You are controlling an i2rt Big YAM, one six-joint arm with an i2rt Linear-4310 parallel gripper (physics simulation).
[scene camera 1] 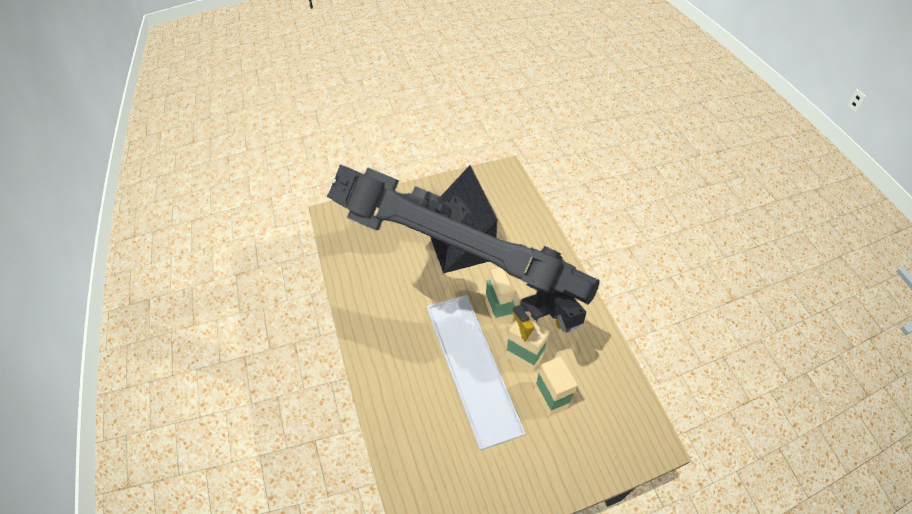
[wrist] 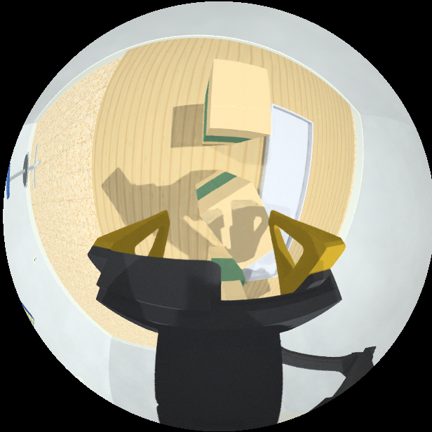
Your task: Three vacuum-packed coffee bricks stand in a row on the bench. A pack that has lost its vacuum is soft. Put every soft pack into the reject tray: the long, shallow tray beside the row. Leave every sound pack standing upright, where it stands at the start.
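Frame: origin at the arm's base, x left, y back, z up, level; centimetres.
Seen in the pictures: gripper, fingertip midpoint: [scene camera 1: 541, 333].
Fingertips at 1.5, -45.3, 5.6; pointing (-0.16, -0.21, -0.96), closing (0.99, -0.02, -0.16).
Pixels of each thing's top centre, then the offset from my fingertips to it, as dx, dy, dz. Level surfaces: height alone.
- far pack, middle of its top: [scene camera 1: 554, 377] -3.4, -11.4, +0.7
- middle pack, middle of its top: [scene camera 1: 525, 342] -3.5, +1.0, -3.2
- third pack, middle of its top: [scene camera 1: 500, 286] -1.8, +16.9, -1.3
- white reject tray, middle of its top: [scene camera 1: 473, 366] -15.3, +4.6, -11.9
- wooden bench, its level: dz -13.3
Three tan packs with green bands stand upright in a row. The far pack [scene camera 1: 557, 379] [wrist: 239, 97] is at the end away from the arm base. The middle pack [scene camera 1: 526, 349] [wrist: 242, 192] stands turned at an angle to it, with gripper shadow on its top. The third pack [scene camera 1: 500, 301] stands nearest the base; in the wrist view the gripper body hides much of the area near it. My gripper [scene camera 1: 542, 328] [wrist: 218, 215] is open and empty, over the middle pack, with yellow fingers wide apart. The white reject tray [scene camera 1: 491, 408] [wrist: 287, 150] lies beside the row.
The dark arm [scene camera 1: 453, 233] reaches across the wooden bench [scene camera 1: 395, 395] from its black base [scene camera 1: 475, 191], passing close to the third pack. The tray's long side runs along the row. The bench's right edge lies beyond the gripper.
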